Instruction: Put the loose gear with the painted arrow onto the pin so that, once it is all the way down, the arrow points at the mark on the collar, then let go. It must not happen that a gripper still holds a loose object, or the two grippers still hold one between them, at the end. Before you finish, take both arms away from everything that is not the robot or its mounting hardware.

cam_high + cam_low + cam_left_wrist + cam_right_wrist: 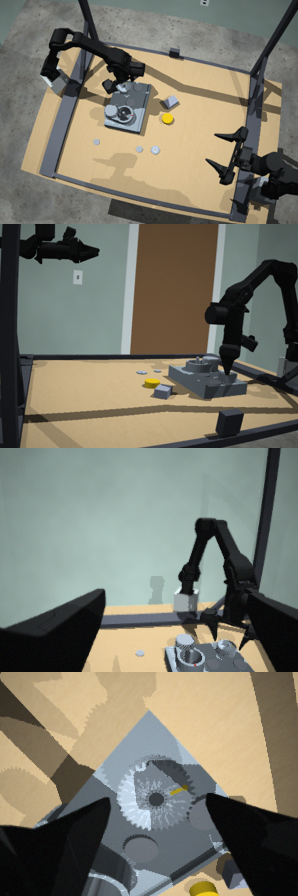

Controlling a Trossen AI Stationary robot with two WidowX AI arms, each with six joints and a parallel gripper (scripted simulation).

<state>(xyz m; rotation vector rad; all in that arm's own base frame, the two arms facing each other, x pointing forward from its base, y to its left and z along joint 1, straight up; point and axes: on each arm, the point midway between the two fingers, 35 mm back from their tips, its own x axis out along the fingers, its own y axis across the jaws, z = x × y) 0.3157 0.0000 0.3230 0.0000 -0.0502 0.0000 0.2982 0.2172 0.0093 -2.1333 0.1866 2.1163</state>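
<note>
Now: right hand 5 cm above the gear. Round my right hand: grey block (5 cm behind, 22 cm to the left, 9 cm below); then yellow disc (3 cm ahead, 25 cm to the left, 9 cm below); then small grey disc (29 cm ahead, 1 cm to the left, 10 cm below).
</note>
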